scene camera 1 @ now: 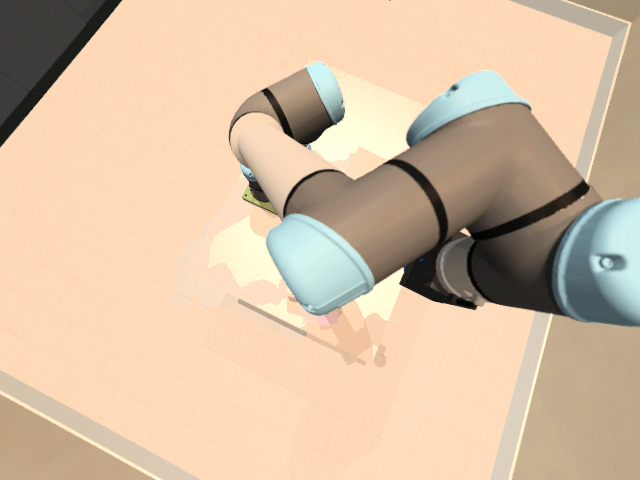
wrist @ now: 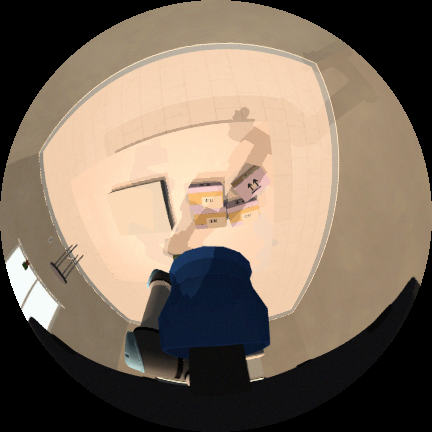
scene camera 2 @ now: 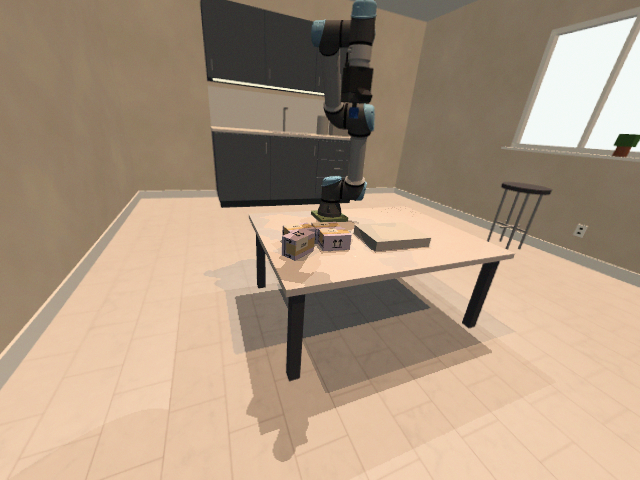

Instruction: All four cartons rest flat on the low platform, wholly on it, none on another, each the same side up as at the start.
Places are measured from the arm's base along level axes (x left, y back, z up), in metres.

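Pixels of known places: hand at its tool point: (wrist: 210, 279) (scene camera 2: 353, 117); arm's base at its link origin: (scene camera 2: 329, 213).
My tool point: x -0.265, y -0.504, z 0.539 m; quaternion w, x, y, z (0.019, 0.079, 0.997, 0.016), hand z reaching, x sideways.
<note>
Ahead of a thing's pixels: the offset from my tool point to its top centre. "pt": to the spot under its first point. Level surfaces: height alone.
Several cardboard cartons with pink sides stand packed together on the table {dz -0.564 m} (scene camera 2: 375, 271), left of the low platform. In the wrist view two lie side by side {pt dy +0.101, dx +0.044, dz -0.488 m} (wrist: 205, 195) {pt dy +0.207, dx +0.052, dz -0.487 m} (wrist: 211, 219), a third {dy +0.222, dx -0.086, dz -0.488 m} (wrist: 243, 213) is next to them, and one with an arrow mark {pt dy +0.097, dx -0.135, dz -0.472 m} (wrist: 250, 183) sits at an angle. In scene camera 2 the cluster shows as one carton {dy +0.104, dx -0.143, dz -0.472 m} (scene camera 2: 298, 242) and another {dy +0.109, dx +0.048, dz -0.488 m} (scene camera 2: 334, 239). The grey low platform {dy +0.078, dx +0.390, dz -0.515 m} (scene camera 2: 391, 236) (wrist: 139, 207) carries nothing. My suction cup (wrist: 213, 298) (scene camera 2: 353, 112) hangs high above the table, far from the cartons, with nothing on it.
The arm's base (scene camera 2: 330, 210) stands at the table's back edge, behind the cartons. In scene camera 1 the arm (scene camera 1: 366, 214) hides the cartons and most of the platform. A stool (scene camera 2: 525, 188) stands to the right, and dark kitchen cabinets (scene camera 2: 270, 167) line the back wall.
</note>
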